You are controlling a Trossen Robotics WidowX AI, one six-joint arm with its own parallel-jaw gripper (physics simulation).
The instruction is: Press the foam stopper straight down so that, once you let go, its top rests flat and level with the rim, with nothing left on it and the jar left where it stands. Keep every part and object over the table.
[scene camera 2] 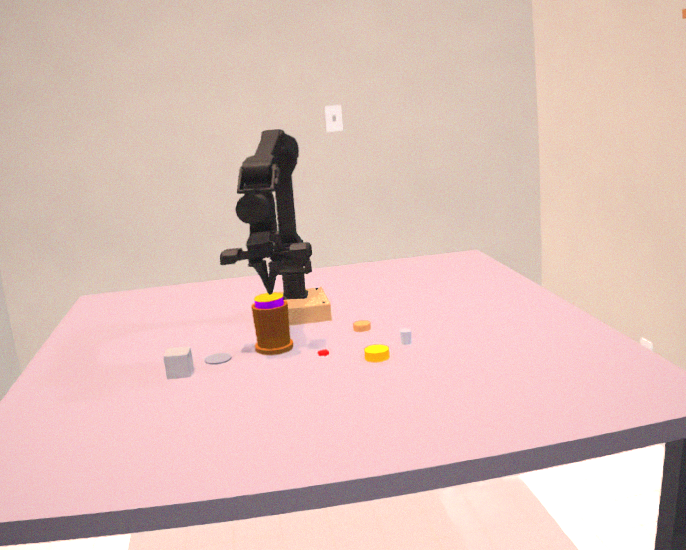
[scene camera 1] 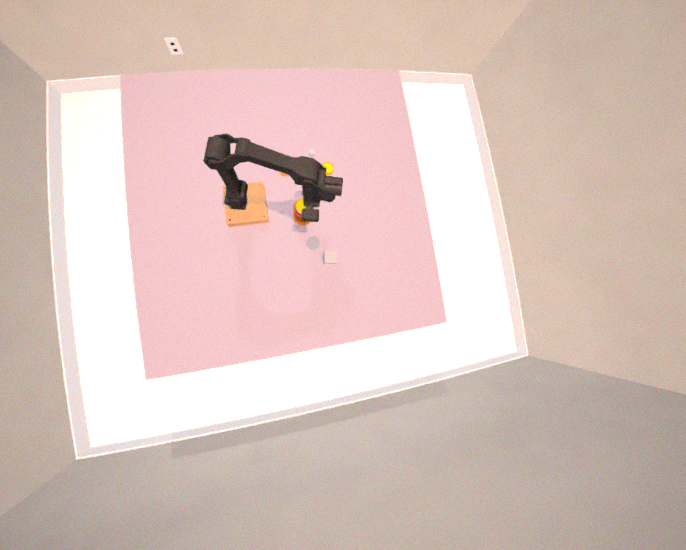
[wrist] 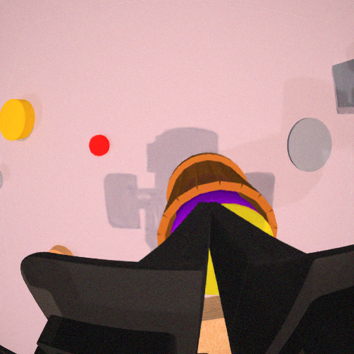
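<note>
The brown jar (scene camera 2: 272,329) (wrist: 207,172) with an orange rim and foot stands upright on the table. The foam stopper, with a yellow top (scene camera 2: 267,297) (wrist: 250,215) and a purple side, sits in the jar's mouth. In scene camera 2 its purple band shows above the rim, so its top stands higher than the rim. My gripper (scene camera 2: 270,293) (wrist: 207,211) is shut and empty, pointing down with its tips at the stopper's top; whether they touch it I cannot tell. In scene camera 1 the arm partly hides the jar (scene camera 1: 300,213).
A grey cube (scene camera 1: 330,257) (scene camera 2: 178,363) and a flat grey disc (scene camera 1: 312,242) (scene camera 2: 218,358) (wrist: 309,144) lie on one side of the jar. On the other side are a red disc (scene camera 2: 323,352) (wrist: 99,145), a yellow disc (scene camera 2: 376,352), an orange disc (scene camera 2: 361,325) and a small white cylinder (scene camera 2: 405,336).
</note>
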